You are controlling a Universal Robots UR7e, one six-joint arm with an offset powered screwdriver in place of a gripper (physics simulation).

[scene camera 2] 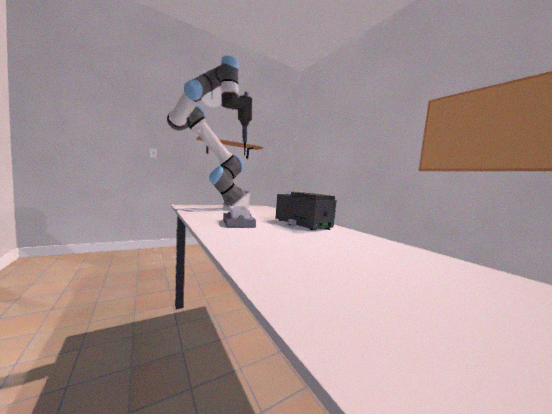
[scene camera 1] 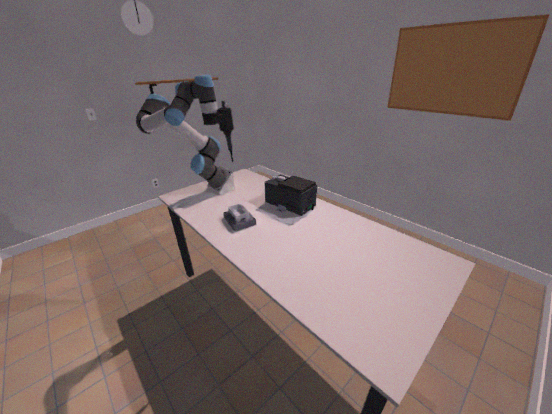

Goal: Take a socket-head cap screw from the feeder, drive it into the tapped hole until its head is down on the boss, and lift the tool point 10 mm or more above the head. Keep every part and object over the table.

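Note:
My gripper, a black powered screwdriver (scene camera 1: pixel 232 160) (scene camera 2: pixel 245 153), hangs nearly upright with its thin tip pointing down, high above the table. Whether a screw is on the tip is too small to tell. The black box-shaped feeder (scene camera 1: pixel 299 194) (scene camera 2: pixel 306 211) stands on the table, to the right of the tip and well below it in both views. A dark grey block (scene camera 1: pixel 242 224) (scene camera 2: pixel 240 223) with a lighter rounded part on top, which looks like the boss part, sits on the table below the tip. The tapped hole and any screw in it cannot be made out.
The white table (scene camera 1: pixel 350 280) (scene camera 2: pixel 350 300) bears the arm's base (scene camera 1: pixel 226 184) at its far end, behind the grey block. A wooden shelf (scene camera 1: pixel 165 81) (scene camera 2: pixel 230 143) is on the wall behind the arm. A brown board (scene camera 1: pixel 465 67) (scene camera 2: pixel 490 130) hangs on the right wall.

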